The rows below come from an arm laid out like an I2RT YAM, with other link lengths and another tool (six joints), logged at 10 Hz.
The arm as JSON. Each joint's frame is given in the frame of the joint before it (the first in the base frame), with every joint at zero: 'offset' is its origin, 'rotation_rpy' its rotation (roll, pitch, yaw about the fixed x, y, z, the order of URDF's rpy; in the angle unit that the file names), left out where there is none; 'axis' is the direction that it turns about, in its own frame. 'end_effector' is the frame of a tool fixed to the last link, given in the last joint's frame.
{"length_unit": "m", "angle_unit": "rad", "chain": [
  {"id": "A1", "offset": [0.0, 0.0, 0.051], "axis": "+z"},
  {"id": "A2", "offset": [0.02, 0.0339, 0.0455], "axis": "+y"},
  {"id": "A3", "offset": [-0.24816, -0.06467, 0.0], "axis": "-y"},
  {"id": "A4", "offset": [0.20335, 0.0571, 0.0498], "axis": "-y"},
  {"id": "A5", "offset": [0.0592, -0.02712, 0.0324], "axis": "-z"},
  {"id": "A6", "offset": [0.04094, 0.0, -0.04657], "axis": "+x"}
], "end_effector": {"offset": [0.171, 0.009, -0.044], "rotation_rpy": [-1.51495, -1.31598, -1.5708]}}
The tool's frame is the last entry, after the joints.
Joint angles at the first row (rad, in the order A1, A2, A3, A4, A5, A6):
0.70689, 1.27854, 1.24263, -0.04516, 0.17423, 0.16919
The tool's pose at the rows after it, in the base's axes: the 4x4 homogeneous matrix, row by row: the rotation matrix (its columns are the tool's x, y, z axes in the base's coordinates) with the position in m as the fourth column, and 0 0 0 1 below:
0.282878, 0.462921, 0.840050, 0.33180; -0.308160, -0.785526, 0.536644, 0.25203; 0.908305, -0.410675, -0.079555, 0.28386; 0, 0, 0, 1
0.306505, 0.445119, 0.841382, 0.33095; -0.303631, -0.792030, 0.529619, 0.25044; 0.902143, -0.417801, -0.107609, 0.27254; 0, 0, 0, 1
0.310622, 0.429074, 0.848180, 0.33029; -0.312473, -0.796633, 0.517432, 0.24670; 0.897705, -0.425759, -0.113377, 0.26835; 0, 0, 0, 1
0.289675, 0.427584, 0.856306, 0.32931; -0.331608, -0.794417, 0.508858, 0.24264; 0.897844, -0.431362, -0.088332, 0.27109; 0, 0, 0, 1
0.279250, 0.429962, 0.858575, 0.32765; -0.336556, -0.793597, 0.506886, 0.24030; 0.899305, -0.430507, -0.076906, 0.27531; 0, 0, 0, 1
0.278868, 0.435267, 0.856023, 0.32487; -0.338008, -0.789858, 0.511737, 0.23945; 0.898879, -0.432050, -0.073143, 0.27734; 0, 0, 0, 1
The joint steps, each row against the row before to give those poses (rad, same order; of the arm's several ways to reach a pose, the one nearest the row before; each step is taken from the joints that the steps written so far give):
0.00014, -0.00993, -0.05058, 0.01733, 0.01446, 0.01562
0.00013, 0.00111, -0.01809, -0.01009, 0.00607, 0.01401
-0.00020, -0.01003, -0.01930, 0.00251, 0.01335, 0.01204
-0.00017, -0.02378, -0.03356, 0.03492, 0.01173, 0.00237
0.00038, -0.01427, -0.00284, 0.00030, 0.00347, -0.00306
-0.00001, -0.01226, -0.00226, -0.00609, -0.00544, 0.00037

